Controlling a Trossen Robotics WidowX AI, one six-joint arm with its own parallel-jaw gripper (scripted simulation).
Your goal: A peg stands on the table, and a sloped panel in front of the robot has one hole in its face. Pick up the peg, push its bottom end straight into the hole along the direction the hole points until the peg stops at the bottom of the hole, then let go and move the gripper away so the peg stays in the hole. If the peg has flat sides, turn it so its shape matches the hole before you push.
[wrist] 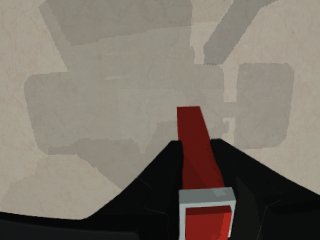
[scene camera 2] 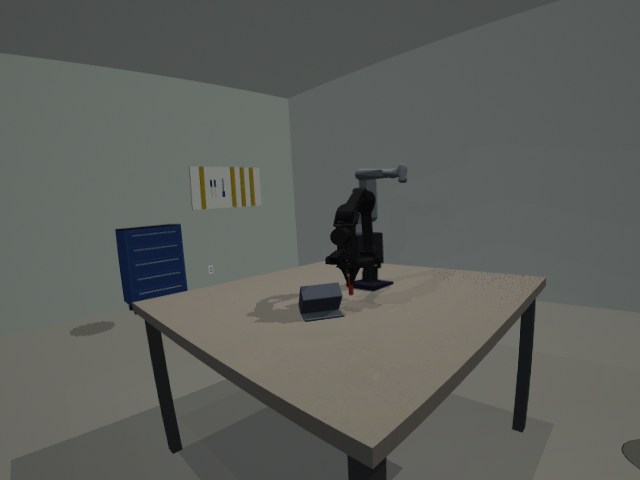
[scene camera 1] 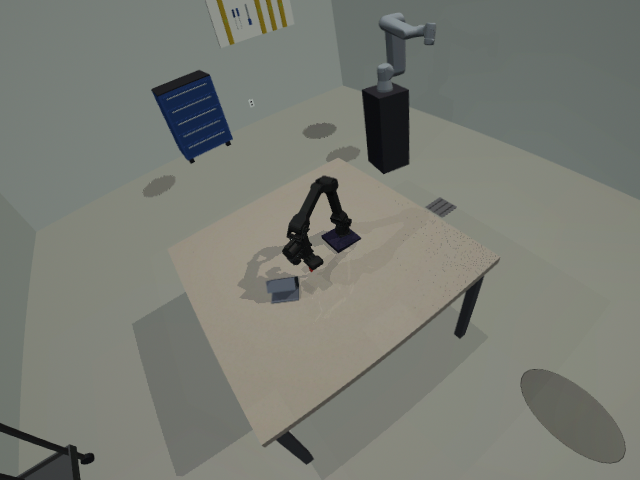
Labels:
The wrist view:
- gripper: 195, 150
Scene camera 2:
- gripper: 350, 284
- grey sloped panel: 315, 298

